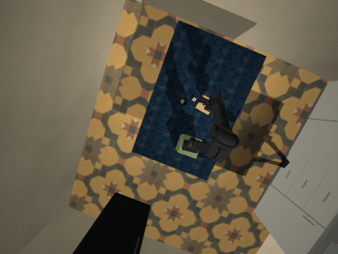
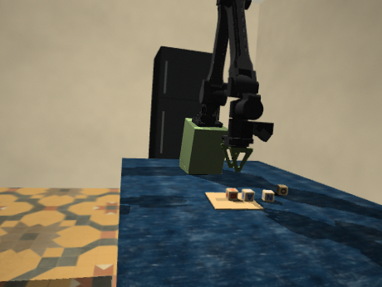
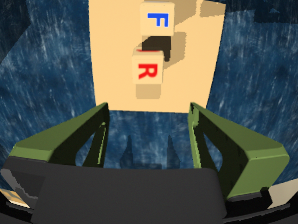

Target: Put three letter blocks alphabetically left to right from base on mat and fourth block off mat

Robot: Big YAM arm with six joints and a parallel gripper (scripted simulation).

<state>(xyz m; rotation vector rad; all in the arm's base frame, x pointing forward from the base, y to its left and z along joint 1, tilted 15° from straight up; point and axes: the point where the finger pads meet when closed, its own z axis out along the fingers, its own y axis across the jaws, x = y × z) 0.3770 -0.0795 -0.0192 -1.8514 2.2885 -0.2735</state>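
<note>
Now: the tan mat 1 cm ahead of my hand and 10 cm below it.
</note>
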